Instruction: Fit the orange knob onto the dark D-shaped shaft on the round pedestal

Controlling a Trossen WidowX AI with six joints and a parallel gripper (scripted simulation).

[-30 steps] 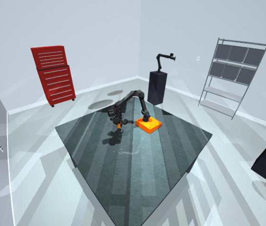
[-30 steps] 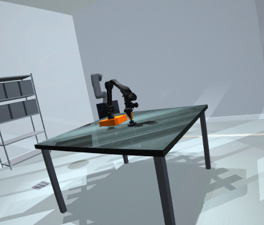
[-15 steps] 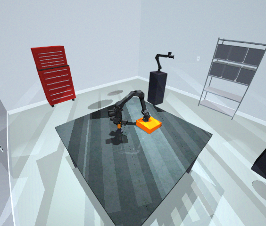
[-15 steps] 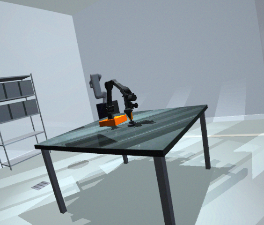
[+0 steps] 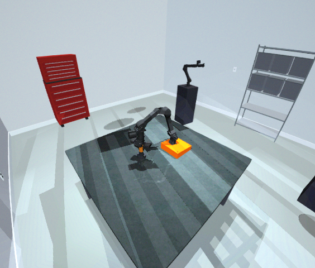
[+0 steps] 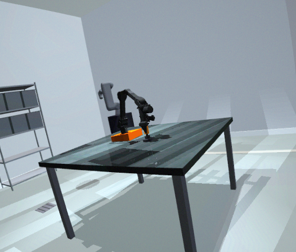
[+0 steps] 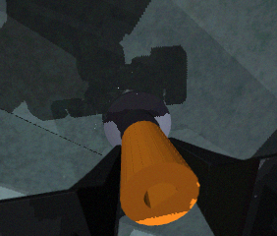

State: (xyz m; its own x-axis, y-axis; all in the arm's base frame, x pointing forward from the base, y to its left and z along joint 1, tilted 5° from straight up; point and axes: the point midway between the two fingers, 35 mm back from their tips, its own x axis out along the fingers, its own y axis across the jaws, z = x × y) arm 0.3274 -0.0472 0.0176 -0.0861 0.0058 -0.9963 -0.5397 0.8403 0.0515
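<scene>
Right now my gripper tip is 20 mm below the orange knob. Also, from my gripper tip: round pedestal (40 mm below).
</scene>
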